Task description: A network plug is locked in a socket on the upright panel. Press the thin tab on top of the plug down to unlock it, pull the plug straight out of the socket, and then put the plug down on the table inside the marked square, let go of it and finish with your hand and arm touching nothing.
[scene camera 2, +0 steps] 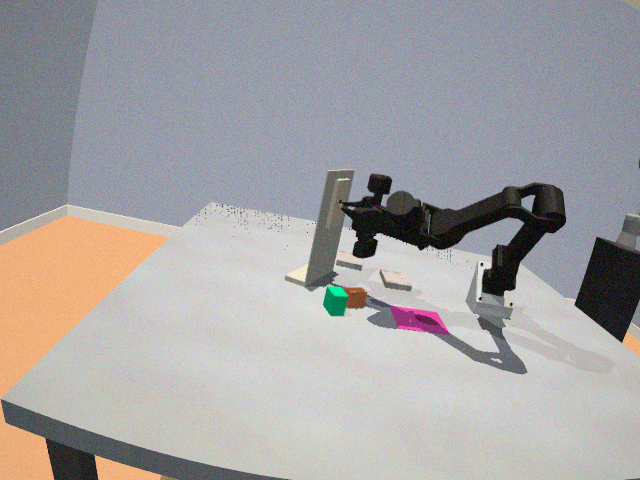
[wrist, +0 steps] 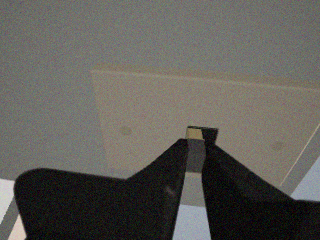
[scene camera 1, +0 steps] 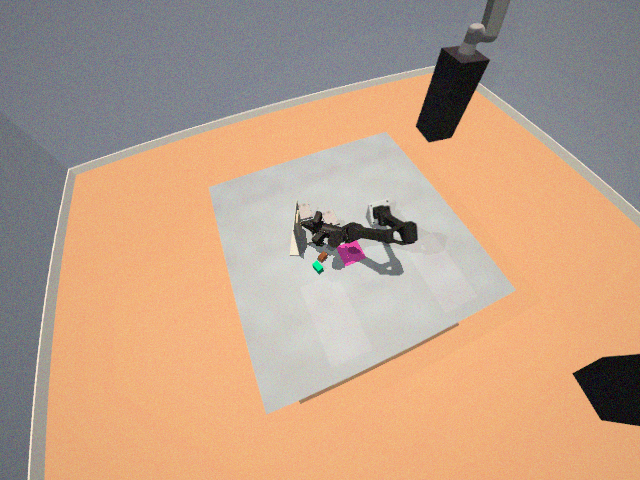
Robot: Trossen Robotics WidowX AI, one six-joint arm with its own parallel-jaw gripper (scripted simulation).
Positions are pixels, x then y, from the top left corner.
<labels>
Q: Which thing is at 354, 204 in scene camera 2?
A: My gripper.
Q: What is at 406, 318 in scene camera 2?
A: A marked square.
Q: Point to a network plug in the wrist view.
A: At 197, 153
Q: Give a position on a cream upright panel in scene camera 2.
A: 338, 183
</labels>
